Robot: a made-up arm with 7 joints.
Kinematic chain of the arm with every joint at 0, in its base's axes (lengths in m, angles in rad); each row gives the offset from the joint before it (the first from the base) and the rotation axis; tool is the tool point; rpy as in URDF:
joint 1: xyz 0 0 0.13 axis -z
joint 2: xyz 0 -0.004 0.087 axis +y
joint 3: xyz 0 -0.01 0.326 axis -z
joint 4: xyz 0 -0.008 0.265 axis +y
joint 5: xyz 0 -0.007 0.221 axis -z
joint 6: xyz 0 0 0.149 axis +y
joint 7: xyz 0 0 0.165 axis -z
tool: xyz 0 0 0 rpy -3.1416 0 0
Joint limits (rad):
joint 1: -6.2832..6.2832
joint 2: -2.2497..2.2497
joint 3: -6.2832..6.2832
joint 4: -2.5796..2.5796
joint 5: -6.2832..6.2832
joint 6: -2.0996..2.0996
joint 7: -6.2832..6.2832
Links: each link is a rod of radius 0.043 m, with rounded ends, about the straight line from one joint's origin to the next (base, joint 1, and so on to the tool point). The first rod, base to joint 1, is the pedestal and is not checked.
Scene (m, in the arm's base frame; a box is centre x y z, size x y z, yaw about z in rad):
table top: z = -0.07
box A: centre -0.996 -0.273 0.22 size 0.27 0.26 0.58 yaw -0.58
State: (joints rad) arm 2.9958 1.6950 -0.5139 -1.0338 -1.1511 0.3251 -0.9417
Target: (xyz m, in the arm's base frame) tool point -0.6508 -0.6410 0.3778
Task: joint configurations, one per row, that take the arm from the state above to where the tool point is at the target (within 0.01 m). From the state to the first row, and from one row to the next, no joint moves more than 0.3 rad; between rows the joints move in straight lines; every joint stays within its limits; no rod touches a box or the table.
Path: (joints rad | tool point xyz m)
1: 2.8934 1.6107 -0.5584 -1.0920 -1.2415 0.5786 -0.9280 | -0.8858 -0.0325 0.5911
2: 2.7910 1.5263 -0.6028 -1.1501 -1.3319 0.8321 -0.9144 | -0.8051 -0.1124 0.6635
3: 2.6886 1.4420 -0.6473 -1.2083 -1.4223 1.0855 -0.9007 | -0.7088 -0.1690 0.7178
4: 2.5862 1.3577 -0.6917 -1.2664 -1.5126 1.3390 -0.8871 | -0.6079 -0.2025 0.7511
5: 2.4991 1.5517 -0.5144 -1.2516 -1.4078 1.0502 -0.9053 | -0.6646 -0.3579 0.6608
6: 2.4120 1.7457 -0.3371 -1.2368 -1.3030 0.7615 -0.9235 | -0.6814 -0.5098 0.5327
7: 2.3249 1.9397 -0.1598 -1.2219 -1.1982 0.4727 -0.9417 | -0.6508 -0.6410 0.3778

